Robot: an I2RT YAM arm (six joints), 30 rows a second.
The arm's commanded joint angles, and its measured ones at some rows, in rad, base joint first. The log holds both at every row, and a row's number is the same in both.
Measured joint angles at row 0:
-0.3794 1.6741 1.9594 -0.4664 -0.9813 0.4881
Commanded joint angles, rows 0 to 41:
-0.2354 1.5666 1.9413 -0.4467 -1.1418 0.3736
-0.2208 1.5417 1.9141 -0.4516 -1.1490 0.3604
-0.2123 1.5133 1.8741 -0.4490 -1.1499 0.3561
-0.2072 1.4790 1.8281 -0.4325 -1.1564 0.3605
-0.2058 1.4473 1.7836 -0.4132 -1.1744 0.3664
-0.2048 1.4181 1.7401 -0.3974 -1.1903 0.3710
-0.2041 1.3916 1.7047 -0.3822 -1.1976 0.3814
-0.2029 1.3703 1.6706 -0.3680 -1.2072 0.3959
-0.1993 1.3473 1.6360 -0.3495 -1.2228 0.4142
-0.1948 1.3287 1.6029 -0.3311 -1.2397 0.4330
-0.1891 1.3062 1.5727 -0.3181 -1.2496 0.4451
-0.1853 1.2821 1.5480 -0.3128 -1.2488 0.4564
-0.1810 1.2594 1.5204 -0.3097 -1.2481 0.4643
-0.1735 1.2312 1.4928 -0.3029 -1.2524 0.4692
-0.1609 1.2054 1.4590 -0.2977 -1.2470 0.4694
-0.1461 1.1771 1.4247 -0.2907 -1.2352 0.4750
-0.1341 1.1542 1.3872 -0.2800 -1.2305 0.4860
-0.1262 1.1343 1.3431 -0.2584 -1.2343 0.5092
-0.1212 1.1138 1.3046 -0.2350 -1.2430 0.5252
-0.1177 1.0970 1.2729 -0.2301 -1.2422 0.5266
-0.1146 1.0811 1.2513 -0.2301 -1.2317 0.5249
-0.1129 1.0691 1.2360 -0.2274 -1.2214 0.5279
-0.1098 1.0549 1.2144 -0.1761 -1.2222 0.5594
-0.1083 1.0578 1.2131 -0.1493 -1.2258 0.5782
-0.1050 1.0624 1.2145 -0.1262 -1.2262 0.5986
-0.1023 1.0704 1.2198 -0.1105 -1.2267 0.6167
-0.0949 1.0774 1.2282 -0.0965 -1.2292 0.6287
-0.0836 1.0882 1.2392 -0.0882 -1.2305 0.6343
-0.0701 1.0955 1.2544 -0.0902 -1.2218 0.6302
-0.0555 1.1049 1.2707 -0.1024 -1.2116 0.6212
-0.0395 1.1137 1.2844 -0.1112 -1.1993 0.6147
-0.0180 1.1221 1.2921 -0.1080 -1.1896 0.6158
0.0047 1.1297 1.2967 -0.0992 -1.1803 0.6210
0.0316 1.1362 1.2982 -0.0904 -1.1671 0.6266
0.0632 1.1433 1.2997 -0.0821 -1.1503 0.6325
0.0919 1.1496 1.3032 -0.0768 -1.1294 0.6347
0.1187 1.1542 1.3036 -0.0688 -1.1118 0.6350
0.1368 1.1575 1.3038 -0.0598 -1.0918 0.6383
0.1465 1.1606 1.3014 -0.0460 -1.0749 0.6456
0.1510 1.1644 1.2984 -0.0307 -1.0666 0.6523
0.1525 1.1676 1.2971 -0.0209 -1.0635 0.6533
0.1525 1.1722 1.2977 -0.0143 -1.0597 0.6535
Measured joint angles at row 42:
0.1341 1.1690 1.2587 -0.1261 -1.1320 0.6247
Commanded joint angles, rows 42 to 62:
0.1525 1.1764 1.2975 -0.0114 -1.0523 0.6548
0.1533 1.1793 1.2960 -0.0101 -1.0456 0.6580
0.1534 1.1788 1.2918 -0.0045 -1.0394 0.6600
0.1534 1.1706 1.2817 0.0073 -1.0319 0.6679
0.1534 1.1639 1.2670 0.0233 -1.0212 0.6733
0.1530 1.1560 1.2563 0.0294 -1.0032 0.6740
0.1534 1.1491 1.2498 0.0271 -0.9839 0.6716
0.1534 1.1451 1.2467 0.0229 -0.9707 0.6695
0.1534 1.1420 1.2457 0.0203 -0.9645 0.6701
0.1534 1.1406 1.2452 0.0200 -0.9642 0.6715
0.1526 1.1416 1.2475 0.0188 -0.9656 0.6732
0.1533 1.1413 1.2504 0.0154 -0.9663 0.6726
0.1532 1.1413 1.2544 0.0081 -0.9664 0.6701
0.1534 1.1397 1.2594 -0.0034 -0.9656 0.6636
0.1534 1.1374 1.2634 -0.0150 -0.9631 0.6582
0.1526 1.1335 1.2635 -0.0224 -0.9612 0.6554
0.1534 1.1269 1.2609 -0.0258 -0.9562 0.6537
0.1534 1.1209 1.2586 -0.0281 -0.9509 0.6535
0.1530 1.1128 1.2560 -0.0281 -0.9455 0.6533
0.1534 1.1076 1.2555 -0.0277 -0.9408 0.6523
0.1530 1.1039 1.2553 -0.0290 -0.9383 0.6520
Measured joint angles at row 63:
0.1497 1.1576 1.2434 -0.0582 -0.9836 0.6586
